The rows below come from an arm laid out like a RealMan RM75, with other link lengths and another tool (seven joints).
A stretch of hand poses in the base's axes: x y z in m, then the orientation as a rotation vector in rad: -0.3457 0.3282 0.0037 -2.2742 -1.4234 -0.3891; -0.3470 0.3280 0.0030 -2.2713 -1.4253 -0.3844; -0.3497 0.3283 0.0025 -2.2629 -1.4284 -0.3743; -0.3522 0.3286 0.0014 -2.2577 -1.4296 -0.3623; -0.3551 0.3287 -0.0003 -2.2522 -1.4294 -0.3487; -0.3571 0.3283 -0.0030 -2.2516 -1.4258 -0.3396; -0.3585 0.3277 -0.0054 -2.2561 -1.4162 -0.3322; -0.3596 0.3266 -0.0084 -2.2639 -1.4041 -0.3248
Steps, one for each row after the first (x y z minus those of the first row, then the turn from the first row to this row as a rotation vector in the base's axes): -0.0013 -0.0002 -0.0007 0.0000 0.0031 0.0032; -0.0040 0.0001 -0.0012 0.0021 0.0108 0.0105; -0.0065 0.0004 -0.0023 0.0021 0.0196 0.0157; -0.0094 0.0005 -0.0040 0.0025 0.0301 0.0205; -0.0114 0.0001 -0.0067 0.0021 0.0376 0.0205; -0.0128 -0.0005 -0.0091 0.0012 0.0449 0.0145; -0.0139 -0.0016 -0.0121 -0.0010 0.0523 0.0056
